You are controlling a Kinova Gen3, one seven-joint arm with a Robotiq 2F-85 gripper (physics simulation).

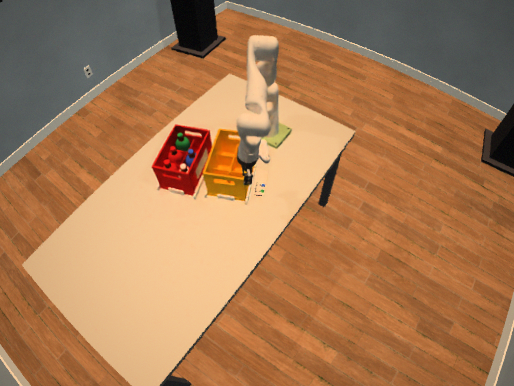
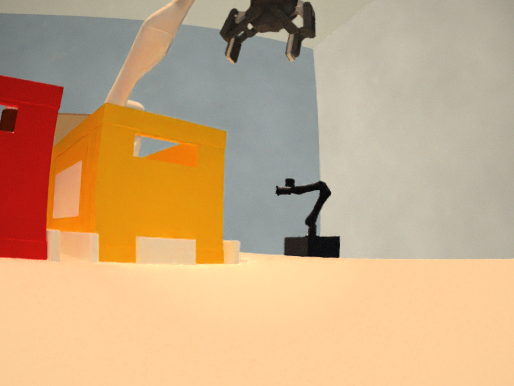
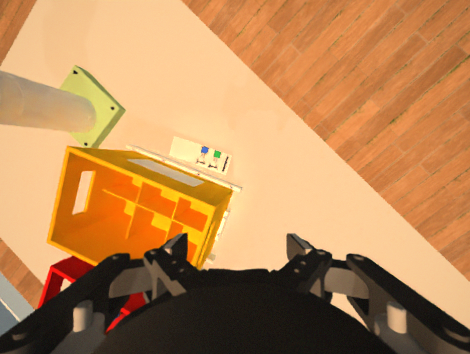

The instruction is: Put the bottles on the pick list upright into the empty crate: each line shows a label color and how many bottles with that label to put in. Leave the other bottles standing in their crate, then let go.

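Places are measured from the arm's base along level axes (x ahead, y left, z up), in centimetres.
Where they show: gripper, fingertip midpoint: (image 1: 244, 173) (image 2: 259, 58) (image 3: 237, 244); arm's base, link origin: (image 3: 79, 114).
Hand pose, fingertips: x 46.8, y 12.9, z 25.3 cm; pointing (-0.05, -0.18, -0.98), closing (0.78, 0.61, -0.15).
Things, the pixels of their centre, and the offset from my fingertips.
- red crate, body centre: (image 3: 132, 302) (image 1: 184, 159) dy -38.2, dx -5.6, dz -19.4 cm
- green bottle, body centre: (image 1: 182, 144) dy -44.8, dx -13.0, dz -19.6 cm
- blue bottle, body centre: (image 1: 193, 161) dy -33.7, dx -6.8, dz -19.6 cm
- white-capped bottle, body centre: (image 1: 186, 176) dy -31.7, dx +2.0, dz -19.6 cm
- yellow crate, body centre: (image 2: 118, 197) (image 3: 155, 211) (image 1: 232, 164) dy -16.0, dx -14.0, dz -19.4 cm
- pick list, body centre: (image 3: 199, 155) (image 1: 260, 183) dy -1.8, dx -15.9, dz -28.0 cm
The red crate (image 1: 182, 186) (image 2: 25, 175) (image 3: 75, 267) holds upright bottles: a green bottle (image 1: 182, 143), a red bottle (image 1: 175, 154), another red bottle (image 1: 167, 164), a blue bottle (image 1: 190, 158) and a white-capped bottle (image 1: 183, 168). The yellow crate (image 1: 227, 191) (image 2: 160, 200) (image 3: 62, 200) stands beside it, with no bottle in its visible compartments; a finger hides part. The pick list (image 1: 260, 189) (image 3: 184, 148) lies beside the yellow crate, showing a blue and a green square, each with a mark like a 1. My gripper (image 1: 248, 181) (image 2: 261, 57) (image 3: 237, 244) is open and empty, high above and beside the yellow crate's front corner.
The arm's green base plate (image 1: 281, 137) (image 3: 107, 120) is behind the yellow crate. Low white strips (image 2: 166, 250) (image 3: 235, 188) edge that crate at the table. A table edge runs along the pick-list side. A small black arm on a black box (image 2: 312, 246) stands in the background.
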